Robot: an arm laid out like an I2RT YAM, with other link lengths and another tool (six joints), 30 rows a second.
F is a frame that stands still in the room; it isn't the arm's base.
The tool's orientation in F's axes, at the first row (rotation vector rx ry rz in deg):
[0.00 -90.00 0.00]
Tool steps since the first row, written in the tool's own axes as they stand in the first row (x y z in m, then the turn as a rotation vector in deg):
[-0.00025 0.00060 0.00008 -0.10 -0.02 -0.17]
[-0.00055 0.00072 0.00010 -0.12 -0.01 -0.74]
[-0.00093 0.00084 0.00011 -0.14 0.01 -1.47]
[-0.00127 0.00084 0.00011 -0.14 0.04 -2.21]
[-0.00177 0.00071 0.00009 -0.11 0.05 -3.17]
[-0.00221 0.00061 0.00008 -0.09 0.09 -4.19]
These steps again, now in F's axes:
[-0.00008 0.00060 -0.00025 0.17 -0.02 -0.10]
[-0.00010 0.00072 -0.00055 0.74 -0.01 -0.12]
[-0.00011 0.00084 -0.00093 1.47 0.01 -0.14]
[-0.00011 0.00084 -0.00127 2.21 0.04 -0.14]
[-0.00009 0.00071 -0.00177 3.17 0.05 -0.11]
[-0.00008 0.00061 -0.00221 4.19 0.09 -0.09]

